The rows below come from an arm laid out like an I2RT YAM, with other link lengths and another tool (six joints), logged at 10 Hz.
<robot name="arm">
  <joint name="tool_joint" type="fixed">
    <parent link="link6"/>
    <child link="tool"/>
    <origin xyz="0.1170 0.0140 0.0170" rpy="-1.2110 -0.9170 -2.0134"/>
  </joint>
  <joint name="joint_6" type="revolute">
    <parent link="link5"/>
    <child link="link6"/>
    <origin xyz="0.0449 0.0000 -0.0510" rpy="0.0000 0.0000 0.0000"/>
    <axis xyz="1 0 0"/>
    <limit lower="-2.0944" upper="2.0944"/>
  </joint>
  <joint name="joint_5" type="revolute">
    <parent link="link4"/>
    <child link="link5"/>
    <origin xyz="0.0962 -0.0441 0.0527" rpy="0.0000 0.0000 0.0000"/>
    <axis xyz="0 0 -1"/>
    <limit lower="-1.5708" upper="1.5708"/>
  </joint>
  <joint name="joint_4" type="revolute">
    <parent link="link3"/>
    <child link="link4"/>
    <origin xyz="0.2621 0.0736 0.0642" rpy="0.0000 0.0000 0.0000"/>
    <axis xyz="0 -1 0"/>
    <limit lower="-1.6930" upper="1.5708"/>
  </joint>
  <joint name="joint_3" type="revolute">
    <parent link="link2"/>
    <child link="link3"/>
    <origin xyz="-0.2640 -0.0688 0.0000" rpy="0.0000 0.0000 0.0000"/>
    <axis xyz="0 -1 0"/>
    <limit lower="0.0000" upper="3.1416"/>
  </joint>
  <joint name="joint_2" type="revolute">
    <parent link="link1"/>
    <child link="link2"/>
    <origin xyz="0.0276 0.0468 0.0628" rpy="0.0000 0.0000 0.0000"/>
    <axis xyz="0 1 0"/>
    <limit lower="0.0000" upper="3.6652"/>
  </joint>
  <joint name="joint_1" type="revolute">
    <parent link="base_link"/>
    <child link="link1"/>
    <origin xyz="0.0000 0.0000 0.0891" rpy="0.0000 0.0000 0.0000"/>
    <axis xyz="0 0 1"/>
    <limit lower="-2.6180" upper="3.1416"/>
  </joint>
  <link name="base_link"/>
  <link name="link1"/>
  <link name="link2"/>
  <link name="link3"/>
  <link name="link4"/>
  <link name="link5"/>
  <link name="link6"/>
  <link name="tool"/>
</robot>
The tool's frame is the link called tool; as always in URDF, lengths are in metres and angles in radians.
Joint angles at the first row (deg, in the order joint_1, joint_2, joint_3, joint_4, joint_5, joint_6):
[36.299, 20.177, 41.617, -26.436, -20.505, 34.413]
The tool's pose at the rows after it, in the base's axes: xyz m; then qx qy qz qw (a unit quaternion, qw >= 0):
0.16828 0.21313 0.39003 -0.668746 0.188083 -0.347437 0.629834
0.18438 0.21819 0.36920 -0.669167 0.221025 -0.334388 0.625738
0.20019 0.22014 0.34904 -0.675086 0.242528 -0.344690 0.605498
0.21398 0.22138 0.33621 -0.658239 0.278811 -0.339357 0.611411
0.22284 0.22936 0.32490 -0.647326 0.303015 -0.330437 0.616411
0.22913 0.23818 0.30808 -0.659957 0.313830 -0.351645 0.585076
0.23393 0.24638 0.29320 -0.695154 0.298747 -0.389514 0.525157
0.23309 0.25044 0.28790 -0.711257 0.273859 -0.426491 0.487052
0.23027 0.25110 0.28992 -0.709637 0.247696 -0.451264 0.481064
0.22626 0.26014 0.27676 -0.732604 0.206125 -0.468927 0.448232
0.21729 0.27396 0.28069 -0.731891 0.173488 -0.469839 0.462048
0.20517 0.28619 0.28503 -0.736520 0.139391 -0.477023 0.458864
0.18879 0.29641 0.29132 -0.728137 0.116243 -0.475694 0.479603
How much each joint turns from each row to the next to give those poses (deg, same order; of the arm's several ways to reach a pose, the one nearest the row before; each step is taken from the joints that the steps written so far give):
[-0.002, 0.114, -6.351, 9.853, -3.297, 6.998]
[0.001, 1.331, -4.153, 4.741, 1.632, 3.396]
[0.090, 1.892, -2.443, 2.268, 3.112, -0.076]
[0.348, 1.314, -4.125, 6.943, 2.771, 4.213]
[2.032, 3.028, -2.862, 6.743, 3.256, 3.213]
[3.791, 3.445, -0.033, 0.294, 6.965, -1.779]
[3.342, 4.234, 3.549, -5.565, 6.781, -5.643]
[2.845, 1.752, 1.801, -2.804, 5.492, -5.019]
[0.848, -0.628, -0.492, 0.690, 1.423, -3.959]
[2.192, 2.364, 0.869, -1.817, 2.210, -5.076]
[2.083, 1.187, 0.053, 2.341, -0.718, -2.360]
[3.444, 1.086, 1.579, -0.879, 1.854, -2.780]
[3.375, -0.685, -0.702, 2.006, 0.632, -1.027]

